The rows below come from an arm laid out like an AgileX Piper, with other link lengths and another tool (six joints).
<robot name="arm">
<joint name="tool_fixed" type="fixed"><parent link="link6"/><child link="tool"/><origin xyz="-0.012 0.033 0.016" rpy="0.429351 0 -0.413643"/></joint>
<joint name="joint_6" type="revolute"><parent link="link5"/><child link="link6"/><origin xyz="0 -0.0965 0" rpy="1.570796 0 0"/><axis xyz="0 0 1"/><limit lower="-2.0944" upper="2.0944"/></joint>
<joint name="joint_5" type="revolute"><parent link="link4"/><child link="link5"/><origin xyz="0 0 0" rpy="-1.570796 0 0"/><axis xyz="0 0 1"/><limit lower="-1.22" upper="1.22"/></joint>
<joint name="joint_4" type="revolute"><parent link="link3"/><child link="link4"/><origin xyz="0.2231 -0.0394 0" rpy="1.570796 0 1.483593"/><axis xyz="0 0 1"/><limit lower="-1.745" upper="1.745"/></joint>
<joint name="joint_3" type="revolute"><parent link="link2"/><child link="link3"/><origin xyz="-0.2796 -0.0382 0"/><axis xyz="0 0 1"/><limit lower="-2.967" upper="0"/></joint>
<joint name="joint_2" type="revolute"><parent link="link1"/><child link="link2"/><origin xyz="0 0 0" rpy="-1.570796 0 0"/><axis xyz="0 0 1"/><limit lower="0" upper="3.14"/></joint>
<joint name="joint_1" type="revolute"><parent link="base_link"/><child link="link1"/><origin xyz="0 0 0.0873"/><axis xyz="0 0 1"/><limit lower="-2.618" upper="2.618"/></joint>
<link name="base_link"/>
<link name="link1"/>
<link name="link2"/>
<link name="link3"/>
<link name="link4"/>
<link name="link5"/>
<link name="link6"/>
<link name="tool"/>
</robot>
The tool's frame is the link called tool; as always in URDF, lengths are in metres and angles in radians.
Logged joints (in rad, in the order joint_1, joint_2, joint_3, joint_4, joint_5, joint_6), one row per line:
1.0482, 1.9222, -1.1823, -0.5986, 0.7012, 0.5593
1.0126, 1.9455, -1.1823, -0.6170, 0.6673, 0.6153
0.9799, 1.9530, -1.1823, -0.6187, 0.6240, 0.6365
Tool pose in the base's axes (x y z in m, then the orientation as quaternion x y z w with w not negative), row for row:
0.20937, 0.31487, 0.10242, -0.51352, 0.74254, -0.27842, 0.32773
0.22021, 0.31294, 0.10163, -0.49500, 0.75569, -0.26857, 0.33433
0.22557, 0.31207, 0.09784, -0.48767, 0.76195, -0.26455, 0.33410
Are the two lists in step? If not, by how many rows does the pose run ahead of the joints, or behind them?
The pose runs 1 row ahead of the joints: the pose in row i belongs to the joints in row i + 1.
